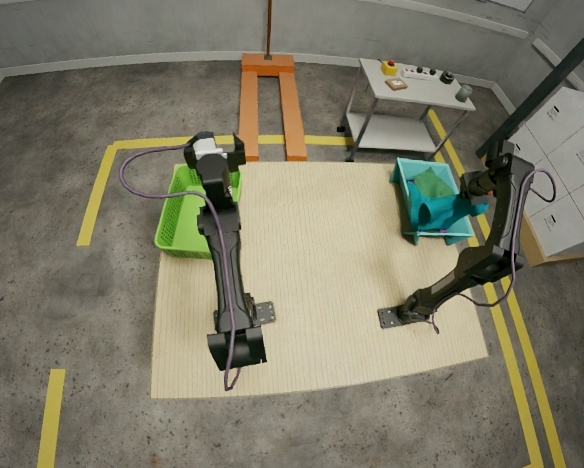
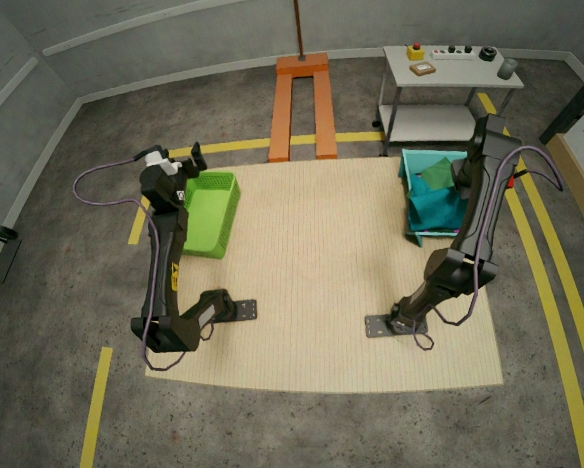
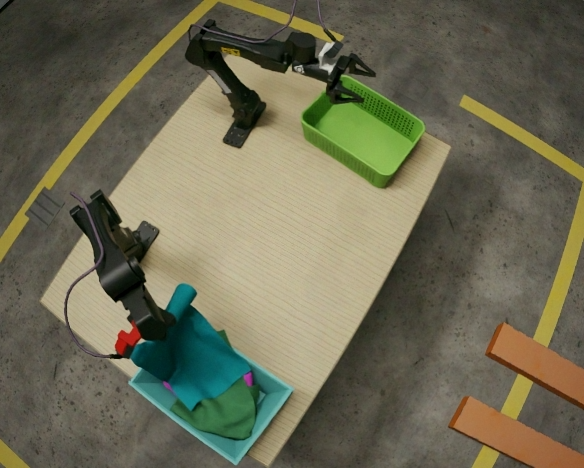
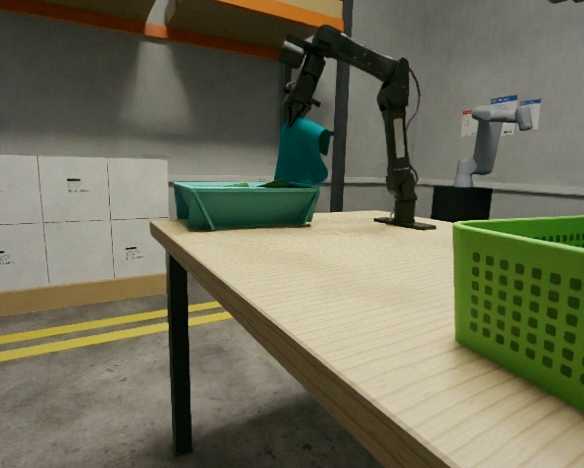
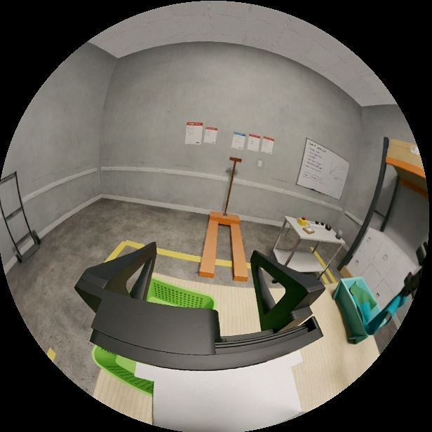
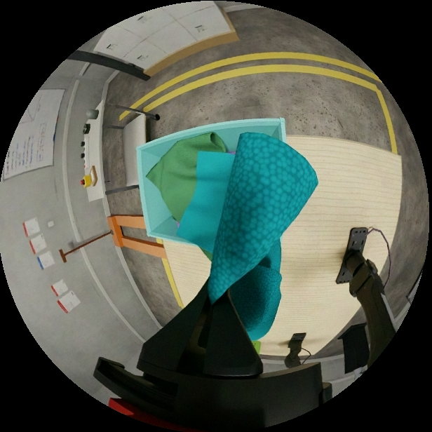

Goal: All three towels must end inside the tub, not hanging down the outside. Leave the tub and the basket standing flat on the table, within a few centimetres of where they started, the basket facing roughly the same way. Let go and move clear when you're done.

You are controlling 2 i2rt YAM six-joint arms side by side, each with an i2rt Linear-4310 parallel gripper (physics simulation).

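Note:
The teal towel (image 3: 200, 355) (image 4: 300, 155) (image 6: 265, 200) hangs bunched from my right gripper (image 4: 291, 122) (image 6: 220, 273), which is shut on it above the near end of the tub (image 3: 272, 400) (image 4: 255, 207). Its lower part lies in the tub; folds stick out beyond the rim. The green towel (image 1: 432, 184) (image 3: 225, 412) (image 6: 175, 175) lies in the tub, a corner showing at the rim beside the teal cloth. The magenta towel (image 3: 248, 378) is mostly hidden beneath. My left gripper (image 3: 368, 88) (image 5: 205, 252) is open and empty above the green basket (image 2: 210, 215) (image 3: 365, 135), which stands flat.
The tub stands near the edge of the wooden table (image 1: 320, 250) (image 3: 280, 225). A wheeled cart (image 1: 400, 137) and an orange pallet jack (image 1: 247, 110) stand on the floor beyond the table. White boxes (image 4: 75, 200) stand behind the tub.

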